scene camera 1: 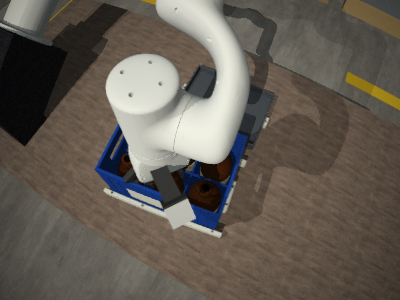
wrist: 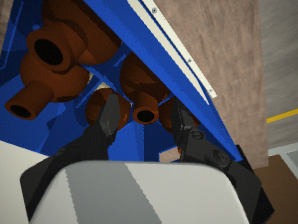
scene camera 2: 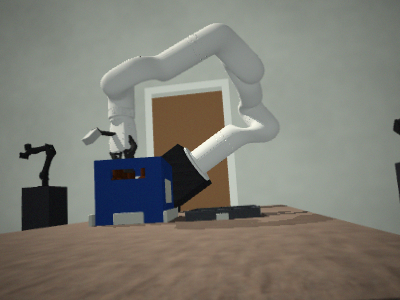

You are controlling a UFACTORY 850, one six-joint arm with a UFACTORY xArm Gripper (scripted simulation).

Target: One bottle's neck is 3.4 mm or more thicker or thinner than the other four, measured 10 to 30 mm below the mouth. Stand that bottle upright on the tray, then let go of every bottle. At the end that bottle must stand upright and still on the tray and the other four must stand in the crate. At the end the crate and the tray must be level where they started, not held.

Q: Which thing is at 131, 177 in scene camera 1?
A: My gripper.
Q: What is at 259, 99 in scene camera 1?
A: A dark grey tray.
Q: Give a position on a crate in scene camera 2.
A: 153, 194
